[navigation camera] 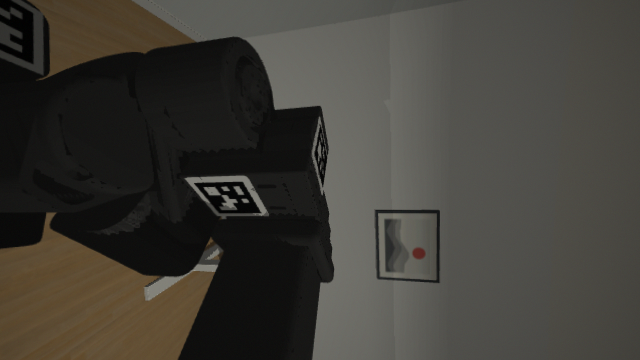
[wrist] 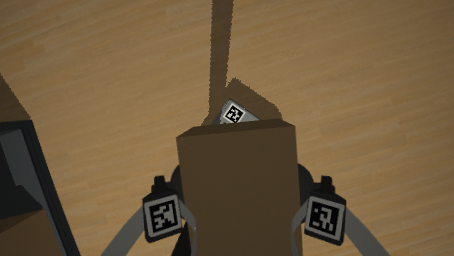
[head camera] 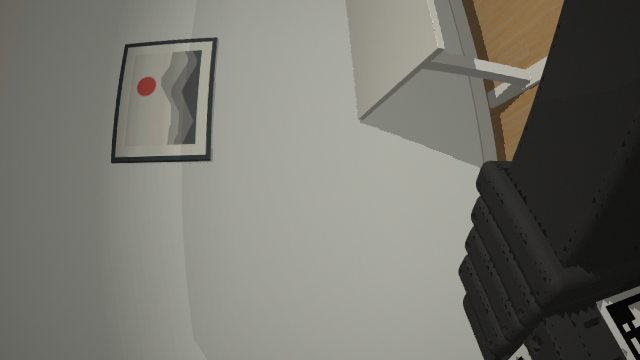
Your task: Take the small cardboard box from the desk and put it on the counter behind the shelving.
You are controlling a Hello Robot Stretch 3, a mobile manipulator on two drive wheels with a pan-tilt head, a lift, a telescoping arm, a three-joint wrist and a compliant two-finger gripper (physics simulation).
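Places are measured from the robot's base along level axes (x ahead, y left, z up), in centimetres.
Pixels of known places: gripper, fingertip midpoint: (wrist: 241,182).
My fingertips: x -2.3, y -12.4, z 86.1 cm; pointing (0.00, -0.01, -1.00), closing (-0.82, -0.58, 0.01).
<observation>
Behind a point stands the place of what it marks.
The small brown cardboard box (wrist: 239,180) {x -1.1, y -13.8, z 91.4 cm} is between the two fingers of my gripper (wrist: 241,182) {x -2.3, y -12.4, z 86.1 cm} in the wrist view. The fingers press on its left and right sides and hold it above the wooden floor. The lower part of the box is cut off by the frame. A pale table-like surface (head camera: 395,55) {x -135.0, y -58.3, z 72.0 cm} with white legs stands against the wall in the head view; I cannot tell whether it is the counter. Part of the dark shelving (wrist: 50,192) {x 49.2, y 64.5, z 3.6 cm} shows at the lower left of the wrist view. The fingertips do not show in the head or navigation views.
The dark wrist (head camera: 520,250) {x -9.7, y -11.3, z 122.7 cm} (navigation camera: 200,115) {x -1.7, y -12.4, z 119.1 cm} fills the right of the head view and much of the navigation view. A framed picture (head camera: 165,100) {x -164.9, y -93.4, z 151.4 cm} (navigation camera: 407,245) {x -165.9, y -92.6, z 153.3 cm} hangs on the grey wall (head camera: 280,200) {x -135.1, y -121.2, z 103.8 cm}. A white leg (navigation camera: 167,286) stands on the wooden floor (navigation camera: 100,310) {x -102.6, y -23.1, z 0.0 cm}.
</observation>
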